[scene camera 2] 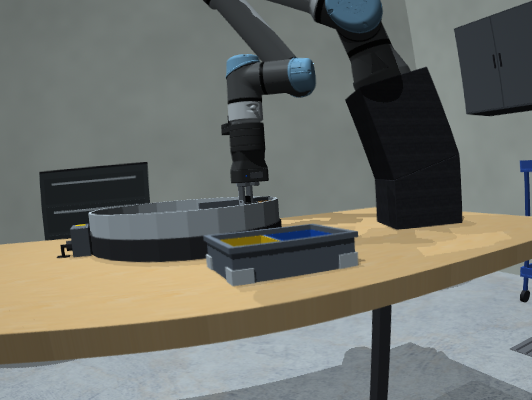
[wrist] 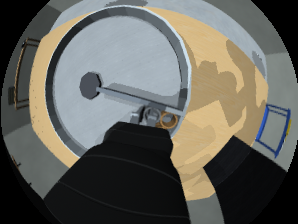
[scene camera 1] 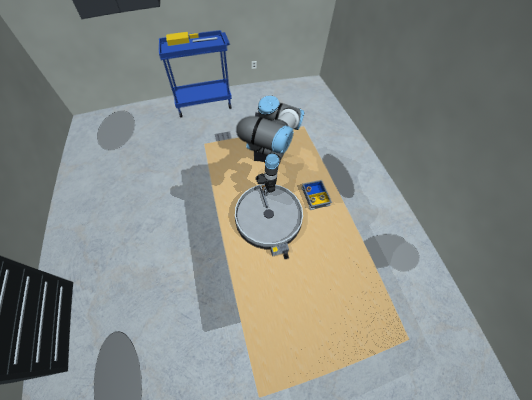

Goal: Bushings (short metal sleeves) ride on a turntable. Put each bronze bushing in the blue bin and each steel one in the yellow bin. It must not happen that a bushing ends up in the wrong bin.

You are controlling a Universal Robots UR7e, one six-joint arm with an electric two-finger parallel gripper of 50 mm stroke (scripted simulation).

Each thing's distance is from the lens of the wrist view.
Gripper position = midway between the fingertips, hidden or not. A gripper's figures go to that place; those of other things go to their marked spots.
my gripper [wrist: 146,112]: 0.17 m
round grey turntable [wrist: 124,53]: 0.20 m
